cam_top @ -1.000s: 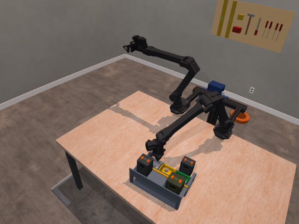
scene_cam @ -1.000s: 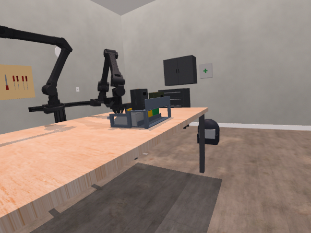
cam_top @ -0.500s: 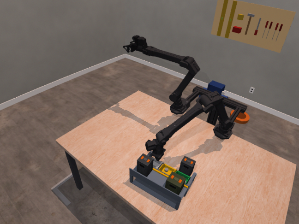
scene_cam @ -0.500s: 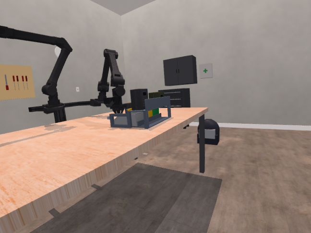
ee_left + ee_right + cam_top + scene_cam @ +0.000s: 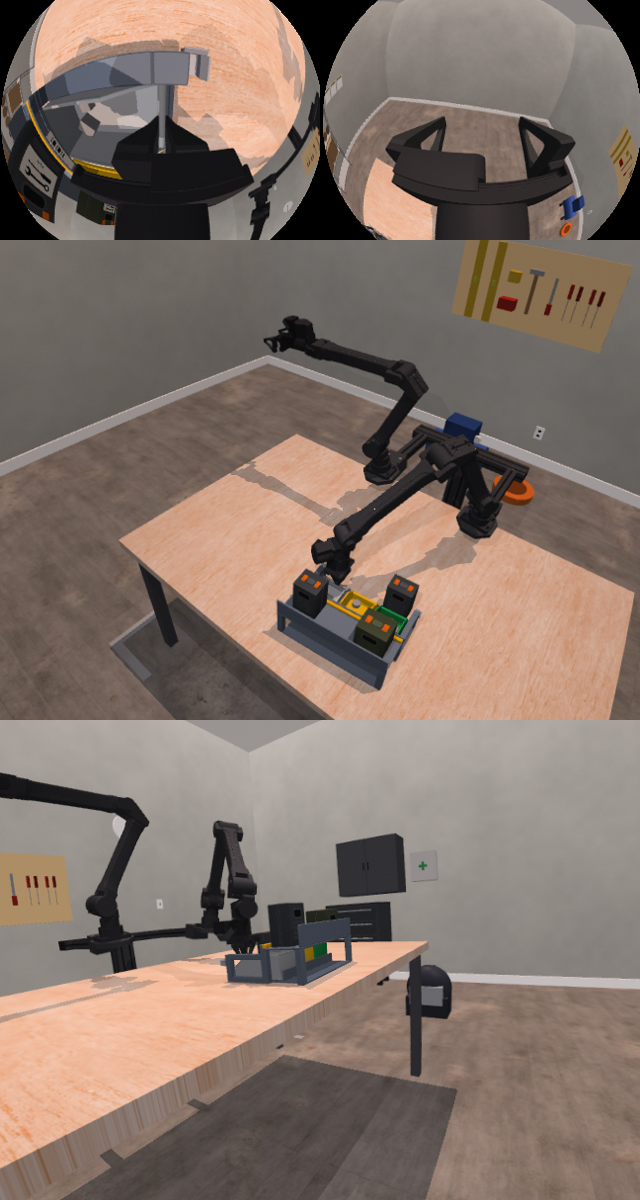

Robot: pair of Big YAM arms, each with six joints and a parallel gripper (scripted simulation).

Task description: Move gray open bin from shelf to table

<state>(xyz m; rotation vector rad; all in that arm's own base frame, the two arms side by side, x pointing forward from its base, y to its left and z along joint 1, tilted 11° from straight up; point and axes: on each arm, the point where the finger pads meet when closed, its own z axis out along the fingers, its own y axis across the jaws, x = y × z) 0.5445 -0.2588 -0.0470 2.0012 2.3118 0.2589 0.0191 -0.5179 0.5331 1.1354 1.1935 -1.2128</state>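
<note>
My left hand is 80 mm short of the gray open bin and 10 mm to the right of it. Round my left hand: yellow bin: 120 mm to the left, 60 mm ahead; gray shelf: 130 mm to the left, 90 mm ahead, 20 mm above; green bin: 230 mm to the left, 50 mm ahead.
</note>
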